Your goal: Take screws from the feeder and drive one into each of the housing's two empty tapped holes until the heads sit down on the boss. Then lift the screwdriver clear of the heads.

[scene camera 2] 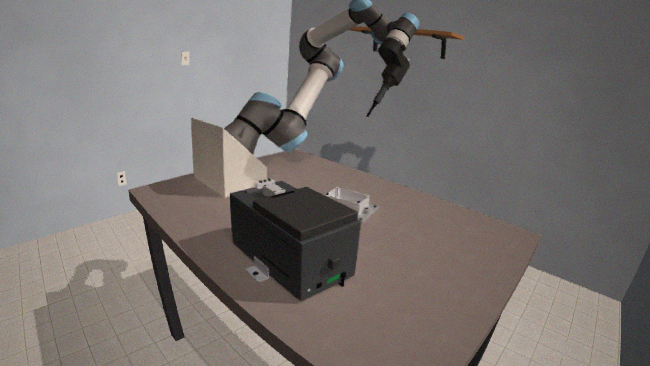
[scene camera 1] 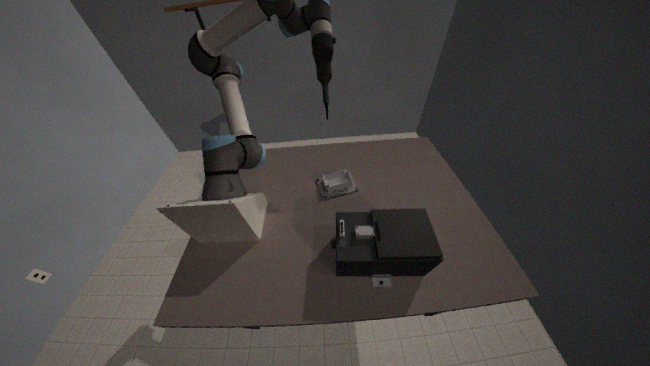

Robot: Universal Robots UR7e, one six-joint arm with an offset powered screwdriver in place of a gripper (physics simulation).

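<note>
My screwdriver (scene camera 1: 324,65) (scene camera 2: 395,70) hangs from the wrist, its bit high above the table and well apart from the housing and the feeder. I cannot make out a screw at its tip. The housing (scene camera 1: 327,192) (scene camera 2: 363,205), a light grey open box on a flanged base, lies on the table; the feeder partly hides it in the scene camera 2 view. Its tapped holes are too small to tell apart. The feeder (scene camera 1: 407,235) (scene camera 2: 305,212) is a black box with a raised lid and a light metal pick-up part (scene camera 1: 364,231) (scene camera 2: 273,189) at one end.
The table (scene camera 1: 280,280) (scene camera 2: 425,280) bears a cream wedge-shaped pedestal (scene camera 1: 215,220) (scene camera 2: 207,155) under the arm's base. A small metal bracket (scene camera 1: 381,281) (scene camera 2: 258,272) stands at the feeder's side. An orange-brown shelf (scene camera 1: 200,5) (scene camera 2: 440,34) is on the wall behind the arm.
</note>
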